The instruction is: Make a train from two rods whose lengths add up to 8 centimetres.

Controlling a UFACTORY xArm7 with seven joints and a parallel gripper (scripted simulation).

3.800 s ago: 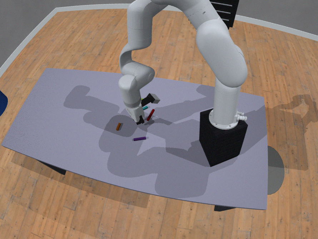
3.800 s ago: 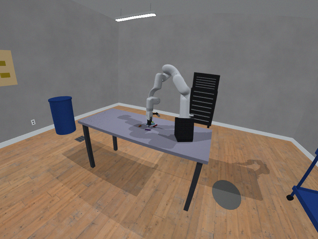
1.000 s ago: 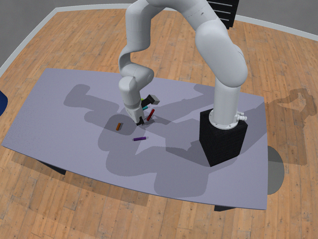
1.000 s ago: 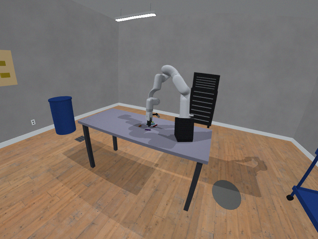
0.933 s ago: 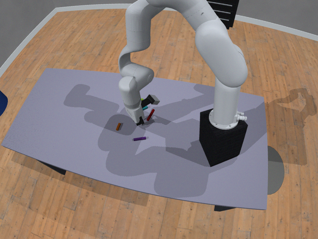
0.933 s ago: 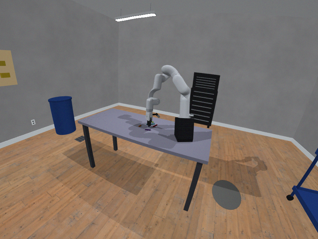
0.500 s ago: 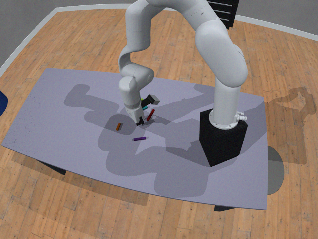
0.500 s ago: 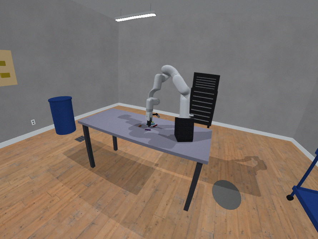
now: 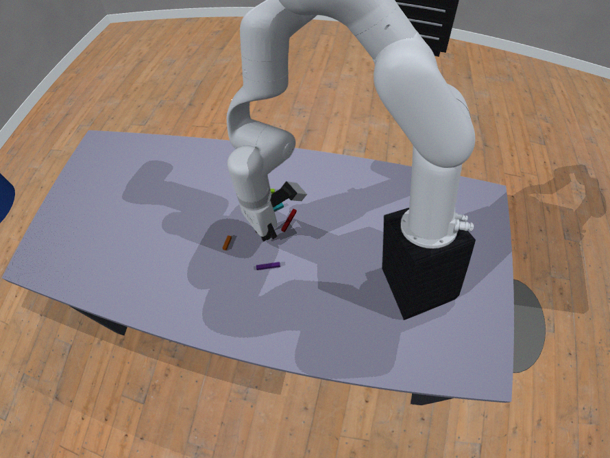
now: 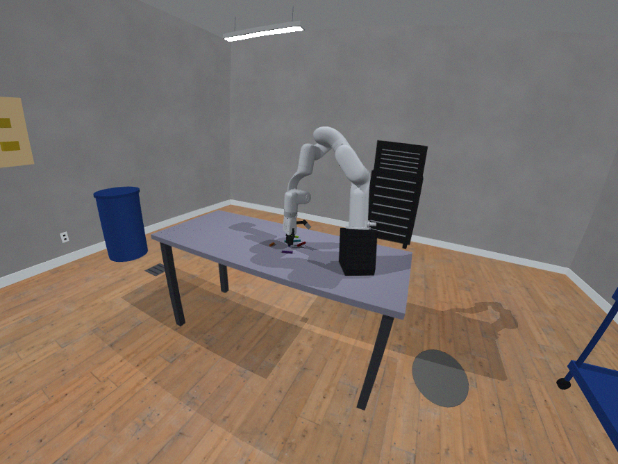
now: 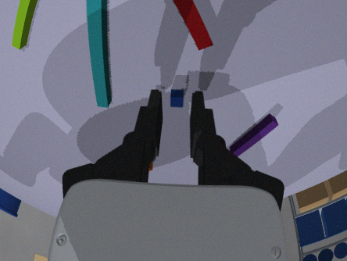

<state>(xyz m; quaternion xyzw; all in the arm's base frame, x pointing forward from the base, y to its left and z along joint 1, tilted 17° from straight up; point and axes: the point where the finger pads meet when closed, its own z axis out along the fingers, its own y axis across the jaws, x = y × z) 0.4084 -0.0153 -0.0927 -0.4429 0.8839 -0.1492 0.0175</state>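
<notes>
The small blue rod lies 30 mm below my hand. From my hand the other things lie so: turquoise rod 70 mm to the right, 30 mm below, 20 mm ahead; then purple rod 80 mm to the left, 40 mm behind, 30 mm below; then red rod 60 mm to the right, 50 mm behind, 30 mm below.
</notes>
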